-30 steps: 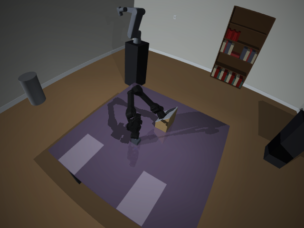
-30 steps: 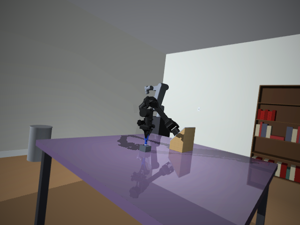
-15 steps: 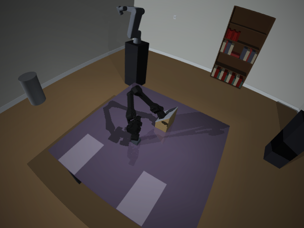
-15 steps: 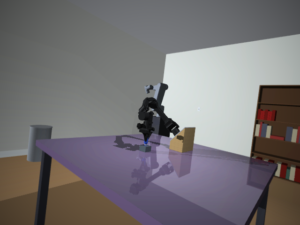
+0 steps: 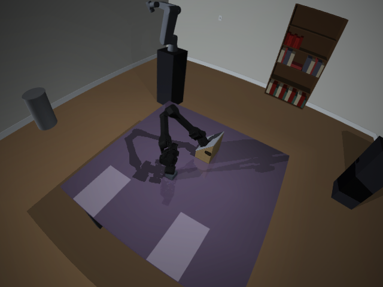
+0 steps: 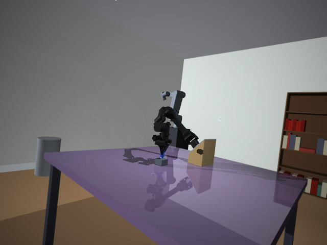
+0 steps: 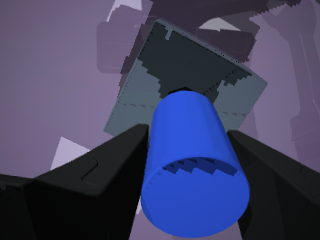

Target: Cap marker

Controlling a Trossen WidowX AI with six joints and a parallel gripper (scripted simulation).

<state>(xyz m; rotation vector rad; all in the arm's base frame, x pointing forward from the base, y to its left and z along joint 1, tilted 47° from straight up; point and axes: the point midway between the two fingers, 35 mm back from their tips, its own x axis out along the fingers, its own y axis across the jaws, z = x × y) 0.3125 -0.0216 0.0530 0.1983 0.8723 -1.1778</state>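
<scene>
Now: the blue cap 1 cm above my gripper tip. Also, from my gripper tip: holder block 5 cm below.
</scene>
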